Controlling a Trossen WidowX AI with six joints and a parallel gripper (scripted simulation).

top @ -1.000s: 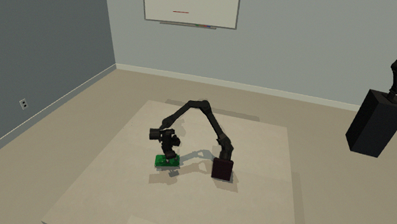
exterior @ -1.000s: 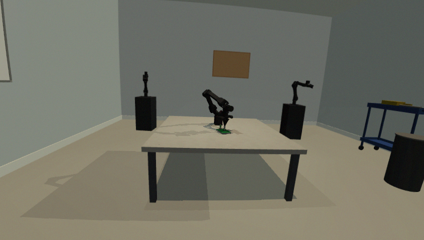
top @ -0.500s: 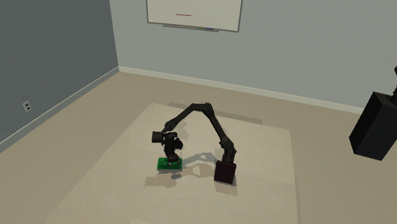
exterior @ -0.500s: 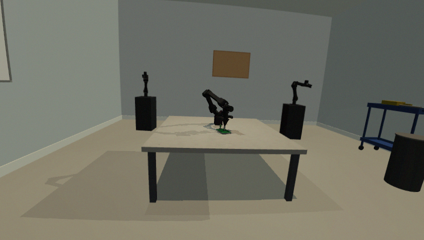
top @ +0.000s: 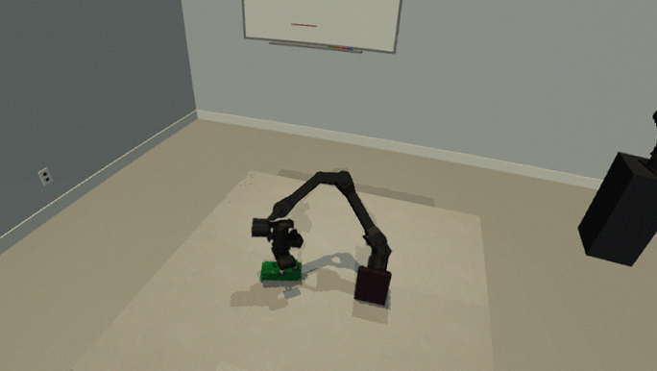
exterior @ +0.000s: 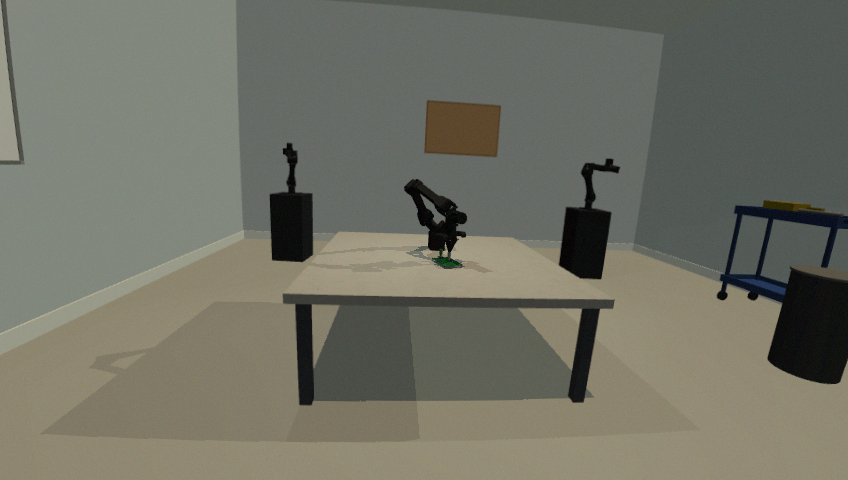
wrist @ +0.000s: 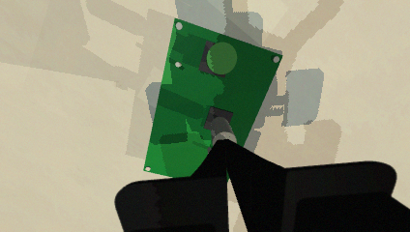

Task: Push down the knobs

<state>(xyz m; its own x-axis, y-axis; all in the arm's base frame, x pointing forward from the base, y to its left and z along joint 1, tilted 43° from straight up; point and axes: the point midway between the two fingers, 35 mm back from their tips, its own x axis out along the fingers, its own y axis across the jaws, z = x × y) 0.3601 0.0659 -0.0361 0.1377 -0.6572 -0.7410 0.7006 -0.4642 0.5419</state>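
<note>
My gripper tip is 2 cm above the white knob. Round my gripper tip: green knob: 4 cm behind, 4 cm to the right, 2 cm below.
</note>
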